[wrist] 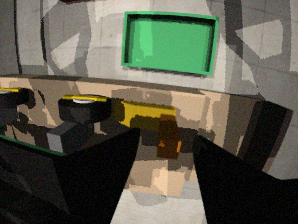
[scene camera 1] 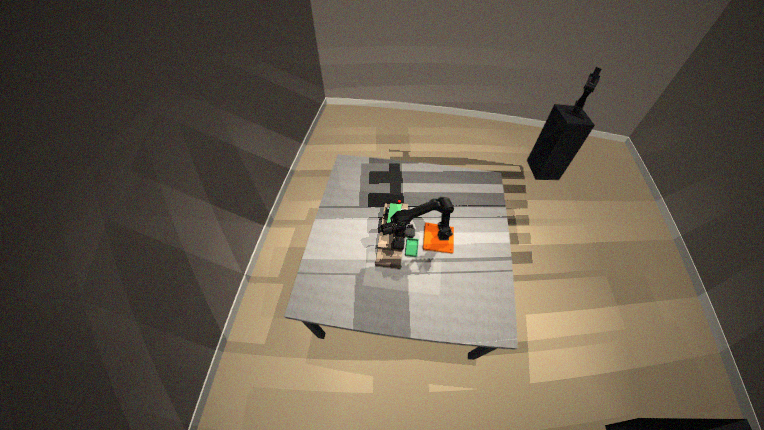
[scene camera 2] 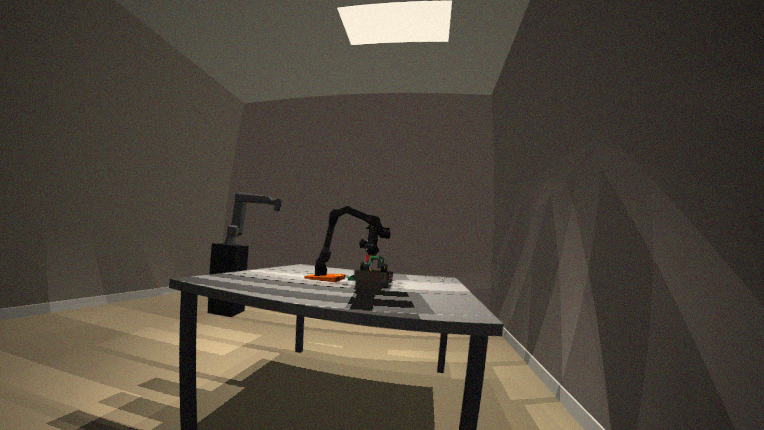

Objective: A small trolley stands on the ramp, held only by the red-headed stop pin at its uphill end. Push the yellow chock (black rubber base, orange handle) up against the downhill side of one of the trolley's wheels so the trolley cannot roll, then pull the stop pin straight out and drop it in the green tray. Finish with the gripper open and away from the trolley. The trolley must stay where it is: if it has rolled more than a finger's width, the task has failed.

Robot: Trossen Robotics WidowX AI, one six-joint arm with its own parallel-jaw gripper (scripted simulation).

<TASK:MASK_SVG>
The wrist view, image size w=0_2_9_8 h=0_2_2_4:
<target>gripper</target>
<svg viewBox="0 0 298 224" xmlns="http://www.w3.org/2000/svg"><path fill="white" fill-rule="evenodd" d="M194 136L193 161L197 172L197 180L200 183L198 186L200 186L206 221L208 221L206 224L298 224L298 179L275 179L275 177L259 171L253 165L245 163L242 159L238 159L237 156L231 155L231 152L218 147L212 140L206 140L205 137L200 135ZM141 129L133 128L128 132L118 133L118 135L110 137L104 143L69 153L67 156L52 155L52 153L27 147L27 145L13 143L12 140L9 141L5 137L4 139L0 137L0 224L110 224L110 221L113 220L113 214L116 213L114 209L117 208L122 189L124 189L126 181L128 181L130 169L132 169L134 159L137 156Z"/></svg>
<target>yellow chock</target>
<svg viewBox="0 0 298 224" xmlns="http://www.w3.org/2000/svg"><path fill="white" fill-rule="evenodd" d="M114 100L114 121L124 124L129 128L145 129L145 131L158 132L158 159L166 159L166 157L168 159L178 159L182 141L177 127L176 116L174 116L176 115L176 108L168 107L168 105Z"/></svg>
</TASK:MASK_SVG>
